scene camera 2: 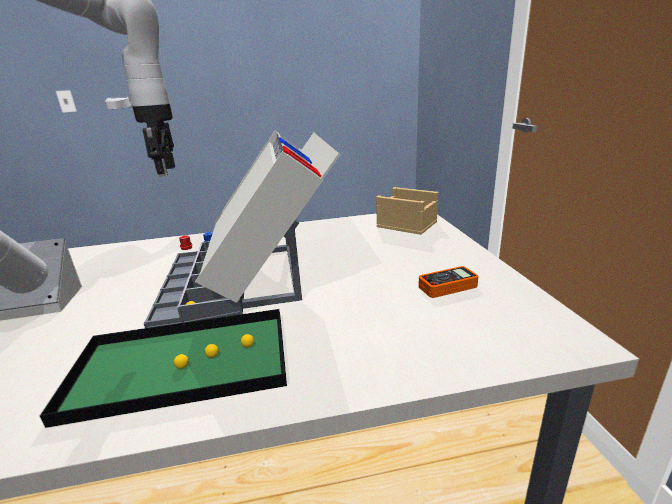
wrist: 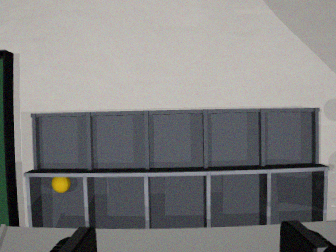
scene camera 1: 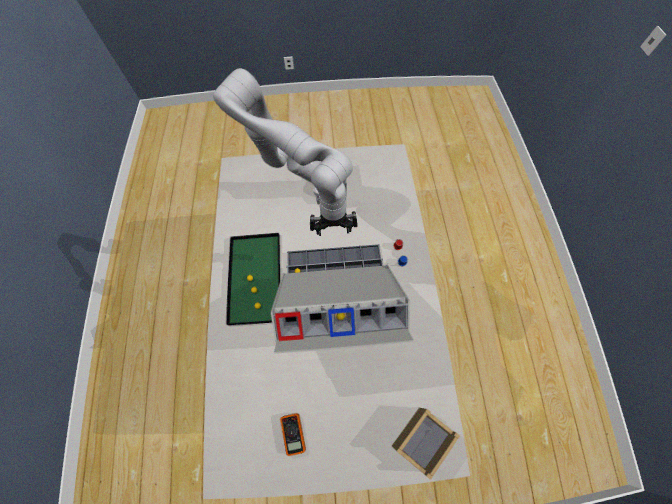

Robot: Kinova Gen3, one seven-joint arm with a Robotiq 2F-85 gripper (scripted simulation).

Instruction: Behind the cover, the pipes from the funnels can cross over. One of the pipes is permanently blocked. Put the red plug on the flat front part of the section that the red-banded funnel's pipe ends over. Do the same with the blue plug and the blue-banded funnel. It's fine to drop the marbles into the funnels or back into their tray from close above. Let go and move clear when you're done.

wooden box: scene camera 2; scene camera 1; not seen in the wrist view (out of frame)
same spot on wooden box: (scene camera 2: pixel 414 211) = (scene camera 1: pixel 399 443)
